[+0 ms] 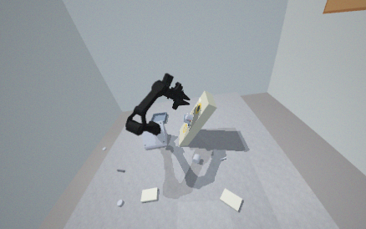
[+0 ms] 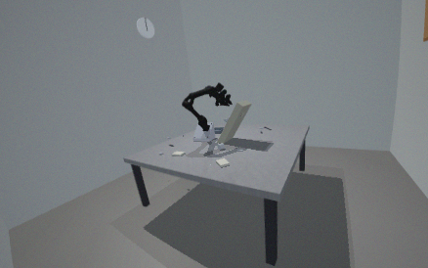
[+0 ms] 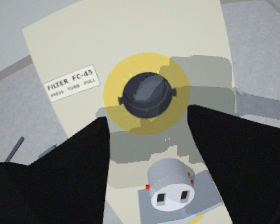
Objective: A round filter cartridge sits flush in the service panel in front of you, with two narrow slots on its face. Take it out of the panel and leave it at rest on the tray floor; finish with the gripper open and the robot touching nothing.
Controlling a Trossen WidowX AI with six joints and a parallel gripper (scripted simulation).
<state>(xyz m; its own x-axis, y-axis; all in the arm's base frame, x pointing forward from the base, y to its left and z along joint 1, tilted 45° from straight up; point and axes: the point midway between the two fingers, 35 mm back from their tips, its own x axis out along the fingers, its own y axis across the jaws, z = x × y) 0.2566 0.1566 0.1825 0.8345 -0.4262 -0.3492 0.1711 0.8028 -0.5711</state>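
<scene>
My gripper tip is 12 cm above the round filter cartridge and 2 cm past it. The rest, counted from my gripper tip: cream service panel 14 cm below, 2 cm ahead; grey tray 34 cm behind, 31 cm to the left, 31 cm below.
</scene>
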